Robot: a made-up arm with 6 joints.
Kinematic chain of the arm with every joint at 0, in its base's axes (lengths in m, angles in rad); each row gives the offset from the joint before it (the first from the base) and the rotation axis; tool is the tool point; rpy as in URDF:
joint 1: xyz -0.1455 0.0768 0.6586 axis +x
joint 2: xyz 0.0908 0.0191 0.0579 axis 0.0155 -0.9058 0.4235
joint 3: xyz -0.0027 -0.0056 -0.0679 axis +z
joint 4: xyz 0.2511 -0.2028 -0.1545 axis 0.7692 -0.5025 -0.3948
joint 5: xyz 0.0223 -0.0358 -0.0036 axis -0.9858 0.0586 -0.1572
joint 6: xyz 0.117 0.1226 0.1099 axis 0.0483 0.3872 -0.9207
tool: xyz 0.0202 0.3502 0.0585 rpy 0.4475 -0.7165 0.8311
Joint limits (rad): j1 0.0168..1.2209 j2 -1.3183..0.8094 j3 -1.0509..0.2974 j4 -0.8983..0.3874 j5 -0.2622..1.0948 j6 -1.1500..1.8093
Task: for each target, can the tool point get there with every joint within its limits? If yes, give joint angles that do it. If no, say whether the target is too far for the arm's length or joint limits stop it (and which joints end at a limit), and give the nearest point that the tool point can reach.
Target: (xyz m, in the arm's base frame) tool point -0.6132 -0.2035 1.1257
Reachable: no: joint limits stop it (at a limit: joint 1, joint 2, joint 3, joint 4, joint 5, joint 6) | nearest point -0.5367 0.0165 0.8165 | short by 0.387 m
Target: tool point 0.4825 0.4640 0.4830
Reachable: yes | joints 1.0504 0.0090 -0.2634 -0.1184 0.8027 0.2202
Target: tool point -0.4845 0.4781 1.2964
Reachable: no: joint limits stop it (at a limit: joint 1, joint 2, joint 3, joint 4) | nearest point -0.3515 0.4448 0.8497 | short by 0.467 m
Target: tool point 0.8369 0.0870 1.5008
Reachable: no: too far | nearest point 0.6403 0.0832 1.1834 | short by 0.373 m
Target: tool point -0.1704 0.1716 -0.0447
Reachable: yes | joints 0.5230 -0.8041 -0.6096 -0.7325 0.4507 0.8057
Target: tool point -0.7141 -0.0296 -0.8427
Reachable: no: too far | nearest point -0.4036 0.0227 -0.1046 | short by 0.802 m
